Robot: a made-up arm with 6 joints.
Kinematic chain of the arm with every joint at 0, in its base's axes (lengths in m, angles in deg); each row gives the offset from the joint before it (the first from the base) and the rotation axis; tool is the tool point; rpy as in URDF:
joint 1: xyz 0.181 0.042 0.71 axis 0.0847 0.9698 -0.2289
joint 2: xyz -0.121 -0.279 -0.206 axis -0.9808 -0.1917 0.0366
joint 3: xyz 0 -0.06 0.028 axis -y
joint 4: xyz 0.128 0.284 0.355 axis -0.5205 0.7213 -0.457
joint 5: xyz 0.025 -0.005 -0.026 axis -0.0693 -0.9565 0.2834
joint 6: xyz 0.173 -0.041 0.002 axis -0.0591 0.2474 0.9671
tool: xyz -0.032 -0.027 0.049 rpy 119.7 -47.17 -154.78
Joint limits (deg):
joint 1: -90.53..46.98
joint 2: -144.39..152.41
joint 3: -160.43..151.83
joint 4: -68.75..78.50
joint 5: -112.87..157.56
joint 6: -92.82..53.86
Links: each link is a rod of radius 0.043 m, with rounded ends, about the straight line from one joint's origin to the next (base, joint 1, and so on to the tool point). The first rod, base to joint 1, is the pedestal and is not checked.
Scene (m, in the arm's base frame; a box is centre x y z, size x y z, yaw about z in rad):
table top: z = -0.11
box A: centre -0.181 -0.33 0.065 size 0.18 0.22 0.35 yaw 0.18
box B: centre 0.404 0.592 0 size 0.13 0.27 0.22 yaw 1.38
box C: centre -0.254 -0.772 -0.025 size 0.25 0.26 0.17 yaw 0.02
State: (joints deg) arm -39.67 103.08 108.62 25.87 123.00 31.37
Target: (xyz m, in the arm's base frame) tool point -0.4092 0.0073 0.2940
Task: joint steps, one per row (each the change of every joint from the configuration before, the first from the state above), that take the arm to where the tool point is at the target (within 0.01 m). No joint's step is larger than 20 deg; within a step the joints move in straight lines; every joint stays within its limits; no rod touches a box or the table.
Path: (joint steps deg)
1: 13.50 16.44 14.40 12.32 -19.55 7.50
2: 13.50 16.45 14.41 12.32 -19.55 7.49
3: 13.51 16.44 14.40 12.31 -19.55 7.50
4: 5.53 -8.64 -19.28 -1.48 8.57 0.00
5: 5.54 -8.63 -19.28 -1.49 8.57 0.00
6: 5.53 -8.64 -19.27 -1.48 8.57 0.00
7: 5.54 -8.63 -19.28 -1.49 8.57 0.00
8: 5.53 -8.64 -19.28 -1.49 8.57 0.00
9: 5.54 -8.63 -19.28 -1.48 8.57 0.00
10: -17.67 -15.75 18.91 -14.46 -0.04 -13.19
11: -17.67 -15.75 18.91 -14.46 -0.03 -13.19

